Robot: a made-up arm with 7 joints. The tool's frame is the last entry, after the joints. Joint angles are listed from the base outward. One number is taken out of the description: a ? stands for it. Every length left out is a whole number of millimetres.
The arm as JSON. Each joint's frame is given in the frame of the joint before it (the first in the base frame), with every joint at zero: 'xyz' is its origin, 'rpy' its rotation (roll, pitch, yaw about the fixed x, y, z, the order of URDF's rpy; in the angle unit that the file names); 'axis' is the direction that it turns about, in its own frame. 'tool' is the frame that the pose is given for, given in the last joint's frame.
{
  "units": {
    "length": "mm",
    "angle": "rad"
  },
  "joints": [
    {
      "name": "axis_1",
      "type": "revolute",
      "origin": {
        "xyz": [
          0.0,
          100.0,
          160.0
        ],
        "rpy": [
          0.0,
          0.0,
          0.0
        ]
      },
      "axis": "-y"
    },
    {
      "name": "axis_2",
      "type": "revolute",
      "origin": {
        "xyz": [
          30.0,
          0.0,
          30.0
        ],
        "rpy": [
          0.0,
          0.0,
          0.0
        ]
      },
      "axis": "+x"
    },
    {
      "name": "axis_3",
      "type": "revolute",
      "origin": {
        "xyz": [
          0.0,
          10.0,
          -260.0
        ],
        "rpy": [
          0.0,
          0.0,
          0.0
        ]
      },
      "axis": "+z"
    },
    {
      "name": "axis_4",
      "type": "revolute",
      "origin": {
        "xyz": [
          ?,
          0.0,
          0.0
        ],
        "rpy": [
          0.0,
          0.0,
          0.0
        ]
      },
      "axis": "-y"
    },
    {
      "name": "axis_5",
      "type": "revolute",
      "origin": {
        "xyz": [
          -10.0,
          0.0,
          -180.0
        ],
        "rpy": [
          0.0,
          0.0,
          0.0
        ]
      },
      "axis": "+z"
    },
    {
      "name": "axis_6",
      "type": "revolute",
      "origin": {
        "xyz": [
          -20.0,
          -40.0,
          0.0
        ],
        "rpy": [
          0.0,
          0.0,
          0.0
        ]
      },
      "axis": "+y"
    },
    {
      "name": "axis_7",
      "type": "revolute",
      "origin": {
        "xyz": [
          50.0,
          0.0,
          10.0
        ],
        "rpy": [
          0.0,
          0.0,
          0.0
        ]
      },
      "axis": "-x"
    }
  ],
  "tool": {
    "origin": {
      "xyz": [
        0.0,
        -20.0,
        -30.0
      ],
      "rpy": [
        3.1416,
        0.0,
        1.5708
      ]
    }
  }
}
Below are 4 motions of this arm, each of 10 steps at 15 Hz.
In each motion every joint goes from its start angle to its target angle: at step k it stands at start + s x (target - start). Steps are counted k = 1, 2, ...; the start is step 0. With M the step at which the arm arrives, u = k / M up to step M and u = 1 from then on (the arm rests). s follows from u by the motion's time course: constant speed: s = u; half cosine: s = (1 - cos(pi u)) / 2; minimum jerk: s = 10 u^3 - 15 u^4 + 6 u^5.
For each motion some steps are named. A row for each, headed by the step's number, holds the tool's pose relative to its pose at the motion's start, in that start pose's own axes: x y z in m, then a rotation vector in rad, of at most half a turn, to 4 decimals.
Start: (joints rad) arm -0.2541 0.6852 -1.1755 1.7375 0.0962 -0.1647 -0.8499
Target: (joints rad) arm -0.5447 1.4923 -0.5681 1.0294 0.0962 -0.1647 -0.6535
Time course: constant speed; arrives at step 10
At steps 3, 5, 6, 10:
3: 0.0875 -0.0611 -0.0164 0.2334 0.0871 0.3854
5: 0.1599 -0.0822 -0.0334 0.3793 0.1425 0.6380
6: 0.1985 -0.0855 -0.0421 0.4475 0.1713 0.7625
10: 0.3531 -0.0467 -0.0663 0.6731 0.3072 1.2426

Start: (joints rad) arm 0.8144 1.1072 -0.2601 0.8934 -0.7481 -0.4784 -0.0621
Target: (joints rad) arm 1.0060 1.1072 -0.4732 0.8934 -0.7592 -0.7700 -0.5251
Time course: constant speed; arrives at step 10
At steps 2, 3, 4, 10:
2: 0.0068 0.0027 0.0015 -0.0739 0.0947 0.0060
3: 0.0103 0.0039 0.0021 -0.1109 0.1416 0.0067
4: 0.0138 0.0052 0.0025 -0.1479 0.1882 0.0059
10: 0.0354 0.0117 0.0020 -0.3687 0.4586 -0.0311

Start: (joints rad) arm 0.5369 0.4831 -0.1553 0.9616 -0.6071 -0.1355 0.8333
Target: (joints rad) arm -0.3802 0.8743 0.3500 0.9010 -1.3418 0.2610 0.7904
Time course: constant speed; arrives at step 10
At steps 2, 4, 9, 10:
2: -0.0414 -0.0668 -0.0147 0.3001 -0.0886 -0.0570
4: -0.0810 -0.1278 -0.0454 0.6030 -0.1810 -0.0757
9: -0.1439 -0.2417 -0.1753 1.3388 -0.4003 0.0657
10: -0.1471 -0.2566 -0.2059 1.4760 -0.4377 0.1290

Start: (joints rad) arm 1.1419 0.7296 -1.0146 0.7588 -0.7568 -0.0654 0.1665
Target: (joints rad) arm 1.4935 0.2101 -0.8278 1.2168 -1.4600 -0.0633 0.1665
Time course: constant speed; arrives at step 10
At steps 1, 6, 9, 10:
1: 0.0254 0.0169 0.0095 -0.0468 0.0893 0.0516
6: 0.1676 0.0966 0.0184 -0.1778 0.5927 0.3110
9: 0.2546 0.1390 -0.0103 -0.1730 0.9259 0.4485
10: 0.2821 0.1520 -0.0255 -0.1578 1.0398 0.4880

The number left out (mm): 20.0
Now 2 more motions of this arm.
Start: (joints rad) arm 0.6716 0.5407 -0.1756 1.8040 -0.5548 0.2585 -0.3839
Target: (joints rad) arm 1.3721 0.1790 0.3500 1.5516 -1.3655 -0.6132 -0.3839
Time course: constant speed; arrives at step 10
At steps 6, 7, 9, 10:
6: 0.0627 0.0147 0.1002 -0.4146 0.5325 0.2062
7: 0.0736 0.0173 0.1120 -0.4637 0.5872 0.2498
9: 0.0944 0.0233 0.1318 -0.5487 0.6665 0.3332
10: 0.1042 0.0268 0.1400 -0.5864 0.6917 0.3705

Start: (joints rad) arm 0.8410 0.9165 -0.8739 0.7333 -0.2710 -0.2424 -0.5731
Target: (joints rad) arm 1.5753 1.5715 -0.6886 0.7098 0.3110 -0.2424 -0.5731
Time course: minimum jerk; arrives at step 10
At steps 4, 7, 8, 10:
4: 0.1223 -0.0512 0.0278 0.1933 0.3671 -0.0396
7: 0.3148 -0.1177 -0.0390 0.4443 1.0235 -0.1964
8: 0.3456 -0.1280 -0.0685 0.4835 1.1622 -0.2385
10: 0.3607 -0.1332 -0.0866 0.5033 1.2393 -0.2629

